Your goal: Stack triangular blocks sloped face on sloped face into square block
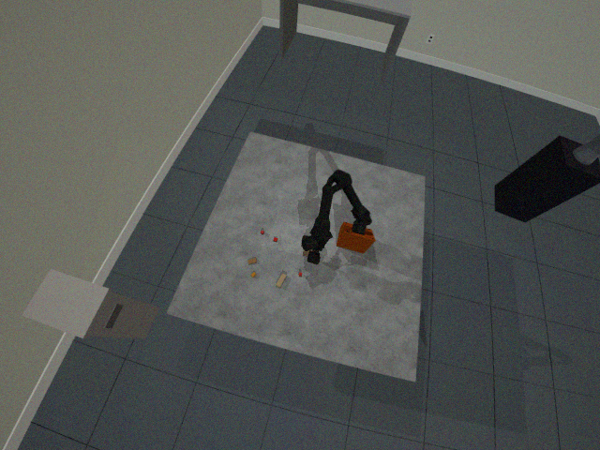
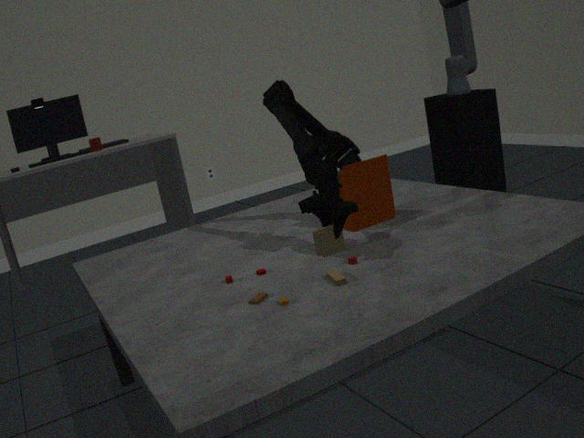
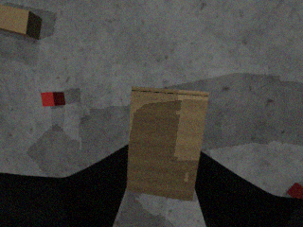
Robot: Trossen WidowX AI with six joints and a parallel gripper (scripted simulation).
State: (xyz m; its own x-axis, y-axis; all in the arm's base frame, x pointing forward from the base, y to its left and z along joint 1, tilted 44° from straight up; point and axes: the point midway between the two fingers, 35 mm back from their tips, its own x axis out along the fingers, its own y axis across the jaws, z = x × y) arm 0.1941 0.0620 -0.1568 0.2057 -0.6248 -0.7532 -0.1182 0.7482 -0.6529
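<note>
Right now my gripper tip is 1 cm below the triangular block. Round my gripper tip: small orange cube (25 cm ahead, 23 cm to the left, 3 cm below); brown plank (29 cm ahead, 16 cm to the left, 4 cm below); tan plank (10 cm ahead, 21 cm to the left, 3 cm below).
</note>
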